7 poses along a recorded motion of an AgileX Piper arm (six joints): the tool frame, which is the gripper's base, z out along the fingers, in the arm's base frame.
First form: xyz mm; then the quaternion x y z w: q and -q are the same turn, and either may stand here.
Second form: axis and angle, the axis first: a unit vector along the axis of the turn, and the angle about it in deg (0 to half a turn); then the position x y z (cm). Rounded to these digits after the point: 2 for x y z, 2 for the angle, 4 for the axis.
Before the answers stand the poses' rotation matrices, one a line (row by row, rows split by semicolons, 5 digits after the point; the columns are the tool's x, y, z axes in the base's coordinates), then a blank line. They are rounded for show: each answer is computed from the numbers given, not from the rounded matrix.
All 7 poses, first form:
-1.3, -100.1, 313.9, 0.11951, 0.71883, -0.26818, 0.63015
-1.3, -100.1, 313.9, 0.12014, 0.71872, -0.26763, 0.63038
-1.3, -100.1, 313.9, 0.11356, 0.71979, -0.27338, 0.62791
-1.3, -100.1, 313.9, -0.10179, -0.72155, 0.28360, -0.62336
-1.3, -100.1, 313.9, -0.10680, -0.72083, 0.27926, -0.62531
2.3, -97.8, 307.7, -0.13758, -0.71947, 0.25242, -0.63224
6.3, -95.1, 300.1, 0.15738, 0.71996, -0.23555, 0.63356
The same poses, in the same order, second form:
-0.17726 0.50980 0.84183; -0.16617 0.82760 -0.53617; -0.97003 -0.23493 -0.06199
-0.17637 0.51011 0.84183; -0.16472 0.82788 -0.53617; -0.97044 -0.23324 -0.06199
-0.18567 0.50679 0.84184; -0.17984 0.82474 -0.53616; -0.96602 -0.25094 -0.06199
-0.20212 0.50046 0.84183; -0.20668 0.81842 -0.53617; -0.95730 -0.28236 -0.06199
-0.19516 0.50322 0.84183; -0.19528 0.82122 -0.53616; -0.96113 -0.26903 -0.06200
-0.16270 0.51714 0.84029; -0.12121 0.83471 -0.53718; -0.97920 -0.18925 -0.07312
-0.14766 0.52509 0.83814; -0.07186 0.83949 -0.53860; -0.98642 -0.13975 -0.08623

0.1539, 0.9258, -0.3454, 101.88, -0.13, -10.01, 31.39
0.1548, 0.9258, -0.3448, 101.84, -0.13, -10.01, 31.39
0.1459, 0.9248, -0.3513, 102.21, -0.13, -10.01, 31.39
0.1302, 0.9228, -0.3627, 102.88, -0.13, -10.01, 31.39
0.1369, 0.9237, -0.3579, 102.59, -0.13, -10.01, 31.39
0.1776, 0.9286, -0.3258, 101.57, 0.23, -9.78, 30.77
0.2034, 0.9306, -0.3045, 101.37, 0.63, -9.51, 30.01

